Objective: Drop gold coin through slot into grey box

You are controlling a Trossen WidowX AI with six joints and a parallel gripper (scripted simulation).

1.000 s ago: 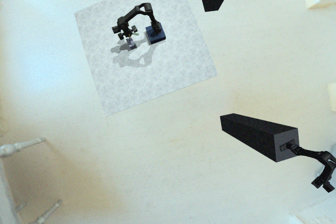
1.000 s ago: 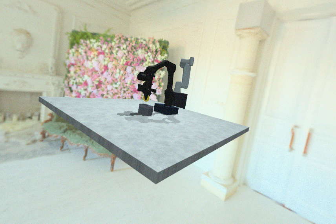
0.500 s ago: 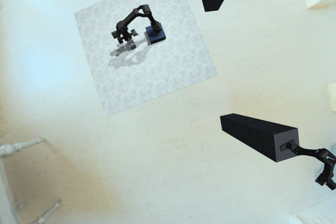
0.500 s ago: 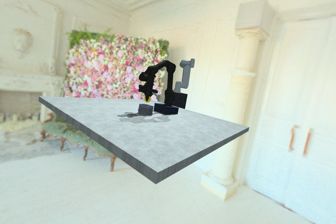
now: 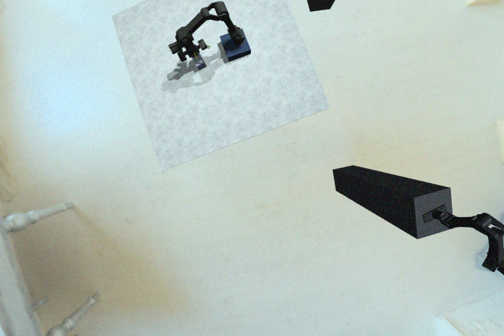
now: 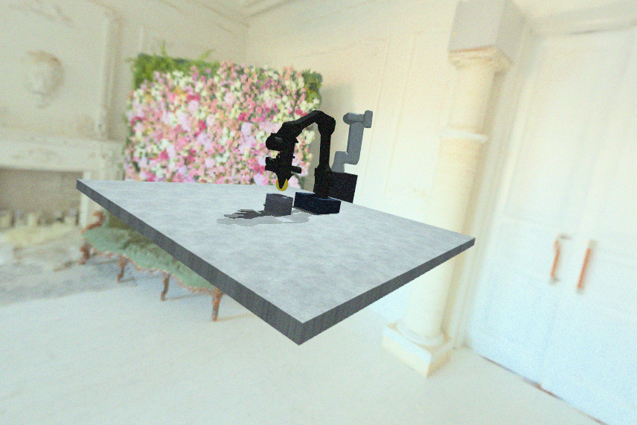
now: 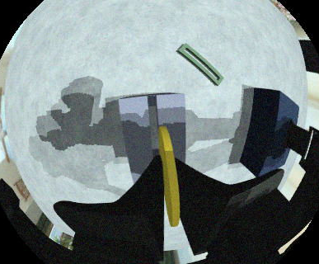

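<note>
Right now my gripper tip is 20 mm below the gold coin.
</note>
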